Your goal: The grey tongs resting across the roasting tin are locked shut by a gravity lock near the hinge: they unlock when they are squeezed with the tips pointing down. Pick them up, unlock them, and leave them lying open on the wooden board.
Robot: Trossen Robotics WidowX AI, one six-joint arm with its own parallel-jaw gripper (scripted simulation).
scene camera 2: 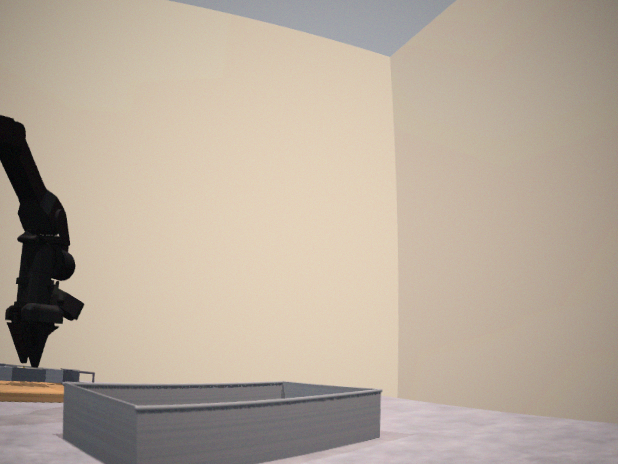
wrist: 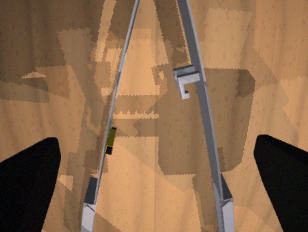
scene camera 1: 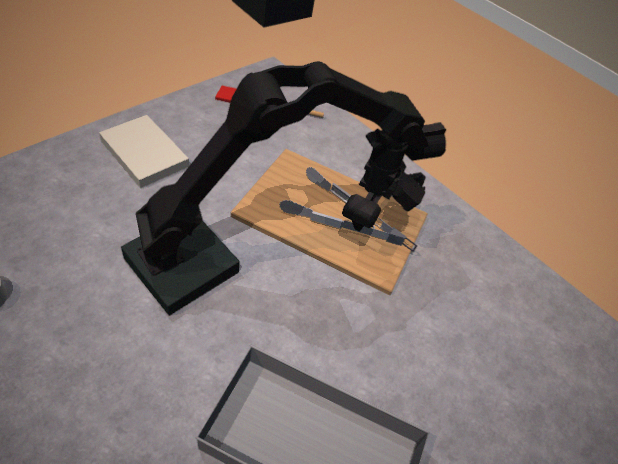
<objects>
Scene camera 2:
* gripper
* roasting tin
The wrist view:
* gripper
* wooden board
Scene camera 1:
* gripper
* cream block
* wooden board
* roasting tin
</objects>
